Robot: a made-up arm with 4 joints. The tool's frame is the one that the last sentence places.
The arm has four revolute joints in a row. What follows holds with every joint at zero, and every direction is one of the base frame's. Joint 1 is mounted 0.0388 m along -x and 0.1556 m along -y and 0.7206 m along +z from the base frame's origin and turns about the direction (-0.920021, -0.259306, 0.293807), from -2.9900 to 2.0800 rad. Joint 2 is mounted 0.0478 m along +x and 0.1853 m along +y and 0.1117 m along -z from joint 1 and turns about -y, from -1.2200 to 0.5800 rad. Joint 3 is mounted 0.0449 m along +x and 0.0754 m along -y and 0.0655 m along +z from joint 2 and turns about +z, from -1.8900 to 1.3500 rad. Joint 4 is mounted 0.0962 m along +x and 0.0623 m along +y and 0.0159 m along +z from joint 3 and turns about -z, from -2.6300 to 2.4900 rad. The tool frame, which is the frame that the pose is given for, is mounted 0.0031 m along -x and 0.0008 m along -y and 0.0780 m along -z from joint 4; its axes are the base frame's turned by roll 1.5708, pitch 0.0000 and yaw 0.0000 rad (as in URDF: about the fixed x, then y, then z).
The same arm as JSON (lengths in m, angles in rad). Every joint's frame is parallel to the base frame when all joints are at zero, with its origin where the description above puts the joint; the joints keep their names.
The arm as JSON. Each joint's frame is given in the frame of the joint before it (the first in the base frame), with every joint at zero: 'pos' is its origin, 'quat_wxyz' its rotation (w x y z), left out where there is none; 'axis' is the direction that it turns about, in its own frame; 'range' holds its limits. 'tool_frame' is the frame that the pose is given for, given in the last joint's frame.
{"length_unit": "m", "angle_unit": "rad", "joints": [{"joint": "joint 1", "pos": [-0.0388, -0.1556, 0.7206], "axis": [-0.920021, -0.259306, 0.293807], "range": [-2.99, 2.08]}, {"joint": "joint 2", "pos": [0.0478, 0.1853, -0.1117], "axis": [0.0, -1.0, 0.0], "range": [-1.22, 0.58]}, {"joint": "joint 3", "pos": [0.0449, -0.0754, 0.0655], "axis": [0.0, 0.0, 1.0], "range": [-1.89, 1.35]}, {"joint": "joint 4", "pos": [0.0962, 0.0623, 0.0159], "axis": [0.0, 0.0, -1.0], "range": [-2.63, 2.49]}], "tool_frame": {"pos": [-0.0031, -0.0008, -0.078], "quat_wxyz": [0.707105, 0.707108, 0.0, 0.0]}}
